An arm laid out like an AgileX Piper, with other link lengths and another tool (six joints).
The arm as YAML. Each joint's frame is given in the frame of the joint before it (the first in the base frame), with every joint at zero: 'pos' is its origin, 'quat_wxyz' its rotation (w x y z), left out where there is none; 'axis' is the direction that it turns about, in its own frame. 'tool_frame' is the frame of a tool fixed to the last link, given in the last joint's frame.
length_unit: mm
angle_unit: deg
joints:
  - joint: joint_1
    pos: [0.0, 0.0, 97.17]
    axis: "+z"
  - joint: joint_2
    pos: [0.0, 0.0, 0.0]
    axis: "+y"
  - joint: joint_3
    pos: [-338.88, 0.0, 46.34]
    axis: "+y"
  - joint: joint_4
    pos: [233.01, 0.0, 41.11]
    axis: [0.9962, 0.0, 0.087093]
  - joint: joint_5
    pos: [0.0, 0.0, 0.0]
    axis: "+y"
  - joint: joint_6
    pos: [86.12, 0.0, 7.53]
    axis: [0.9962, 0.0, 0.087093]
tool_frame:
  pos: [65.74, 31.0, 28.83]
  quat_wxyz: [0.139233, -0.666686, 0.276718, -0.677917]
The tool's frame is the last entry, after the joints.
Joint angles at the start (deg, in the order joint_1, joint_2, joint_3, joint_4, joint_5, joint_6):
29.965, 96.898, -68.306, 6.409, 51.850, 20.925
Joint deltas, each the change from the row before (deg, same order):
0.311, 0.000, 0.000, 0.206, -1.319, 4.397
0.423, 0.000, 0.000, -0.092, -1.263, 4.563
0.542, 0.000, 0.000, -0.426, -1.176, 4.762
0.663, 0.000, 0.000, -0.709, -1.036, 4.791
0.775, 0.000, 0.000, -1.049, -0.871, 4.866
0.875, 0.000, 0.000, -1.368, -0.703, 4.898
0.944, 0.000, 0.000, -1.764, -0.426, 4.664
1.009, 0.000, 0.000, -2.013, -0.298, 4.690
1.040, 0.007, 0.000, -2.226, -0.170, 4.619
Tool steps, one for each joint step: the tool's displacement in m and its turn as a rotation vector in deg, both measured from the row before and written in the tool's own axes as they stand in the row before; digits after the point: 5 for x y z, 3 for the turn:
0.00285, -0.00356, -0.00159, 1.211, -0.480, 4.229
0.00226, -0.00344, -0.00142, 1.094, -0.411, 4.115
0.00163, -0.00320, -0.00122, 0.963, -0.325, 3.998
0.00076, -0.00285, -0.00101, 0.820, -0.245, 3.730
0.00010, -0.00235, -0.00078, 0.663, -0.113, 3.484
-0.00048, -0.00183, -0.00060, 0.534, 0.038, 3.220
-0.00084, -0.00103, -0.00035, 0.320, 0.336, 2.690
-0.00107, -0.00066, -0.00037, 0.297, 0.492, 2.504
-0.00111, -0.00034, -0.00040, 0.292, 0.657, 2.280

